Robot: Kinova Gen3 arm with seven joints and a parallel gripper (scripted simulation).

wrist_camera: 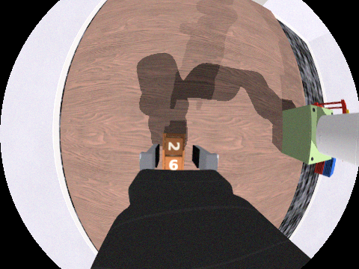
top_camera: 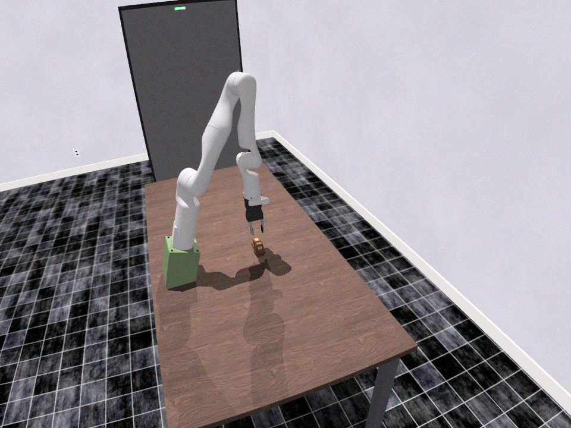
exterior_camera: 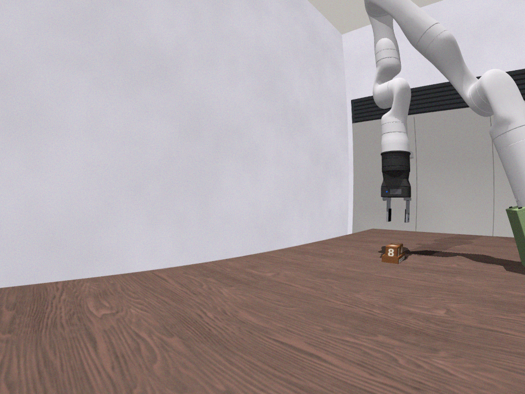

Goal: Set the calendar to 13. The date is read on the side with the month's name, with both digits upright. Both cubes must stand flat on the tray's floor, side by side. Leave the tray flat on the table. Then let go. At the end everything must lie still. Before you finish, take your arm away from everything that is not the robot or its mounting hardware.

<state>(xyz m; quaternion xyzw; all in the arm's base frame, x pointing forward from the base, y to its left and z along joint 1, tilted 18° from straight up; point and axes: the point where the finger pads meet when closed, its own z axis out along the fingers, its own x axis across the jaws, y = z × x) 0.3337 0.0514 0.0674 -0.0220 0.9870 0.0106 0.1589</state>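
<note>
Right now the brown number cube is 9 cm below my hand. The rest, counted from my hand: calendar tray 2 cm to the left, 11 cm below.
</note>
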